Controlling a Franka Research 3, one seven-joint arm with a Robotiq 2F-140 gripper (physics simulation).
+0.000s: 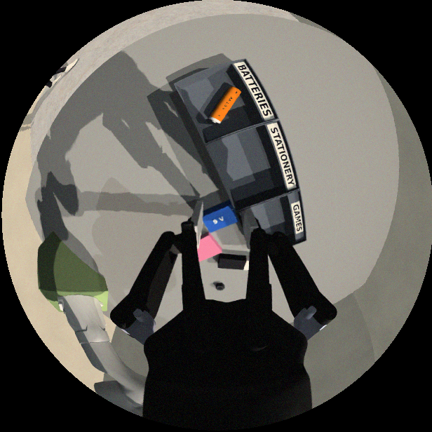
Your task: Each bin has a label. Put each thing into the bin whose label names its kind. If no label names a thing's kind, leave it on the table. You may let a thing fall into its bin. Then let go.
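My gripper [222, 209] is shut on a blue 9 V battery [219, 219], which sits between the finger pads beside the bins. An orange cylindrical battery [226, 104] lies in the dark bin labelled BATTERIES [255, 90]. The middle bin is labelled STATIONERY [283, 156] and looks empty. The bin labelled GAMES [297, 217] is partly hidden by the right finger. A pink block [208, 248] lies on the table, partly behind the left finger. A black block with a white end [232, 261] lies near it, partly behind the right finger. A small dark thing [219, 286] is closer to the gripper's body.
The three bins stand joined in a row on the grey table [340, 150]. A green object [70, 272] and a pale grey jointed shape [90, 325] are at the lower left. Shadows of the arm fall across the left part of the table.
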